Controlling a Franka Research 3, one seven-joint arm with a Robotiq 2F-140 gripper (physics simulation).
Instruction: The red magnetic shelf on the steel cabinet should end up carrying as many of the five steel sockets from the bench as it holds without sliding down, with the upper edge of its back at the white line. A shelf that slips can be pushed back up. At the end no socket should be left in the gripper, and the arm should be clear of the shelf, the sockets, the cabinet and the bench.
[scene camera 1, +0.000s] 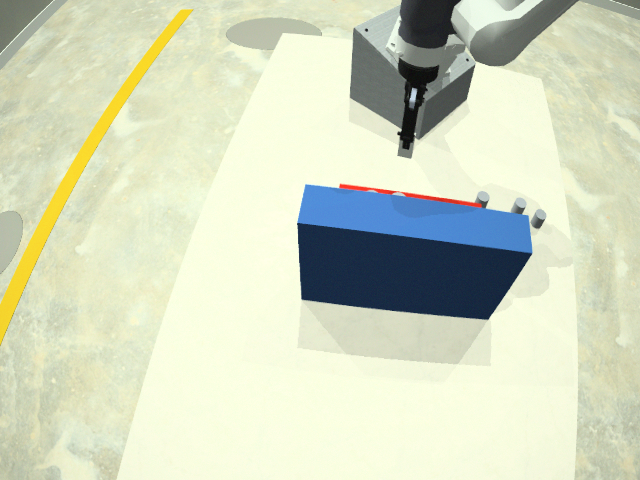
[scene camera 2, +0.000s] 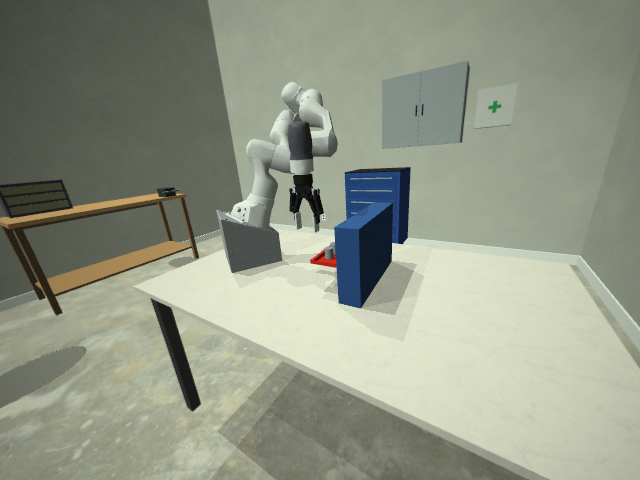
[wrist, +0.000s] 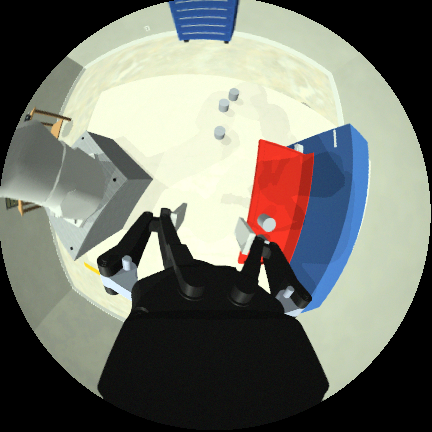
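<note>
The red shelf (scene camera 1: 434, 199) (scene camera 2: 323, 261) (wrist: 280, 180) is on the face of the blue steel cabinet (scene camera 1: 392, 268) (scene camera 2: 367, 253) (wrist: 332, 225). In the wrist view its back's upper edge appears below the short white line (wrist: 335, 138). One upright socket (scene camera 2: 329, 252) (wrist: 266, 223) shows on the shelf; a second socket (scene camera 2: 332, 245) shows partly behind it and is hidden by a finger in the wrist view. Three sockets (scene camera 1: 482, 198) (scene camera 1: 518, 205) (scene camera 1: 538, 218) (wrist: 219, 132) (wrist: 223, 105) (wrist: 234, 94) stand on the bench. My gripper (scene camera 1: 405, 149) (scene camera 2: 307, 228) (wrist: 210, 217) is open and empty, above and robot-side of the shelf.
The grey robot base (scene camera 1: 382, 82) (scene camera 2: 253, 253) (wrist: 125, 185) stands on the pale bench (scene camera 1: 232, 413) (scene camera 2: 465, 361) (wrist: 150, 110), across from the shelf. The cabinet stands upright beyond the shelf. A blue drawer unit (scene camera 2: 377, 186) (wrist: 205, 20) stands in the background.
</note>
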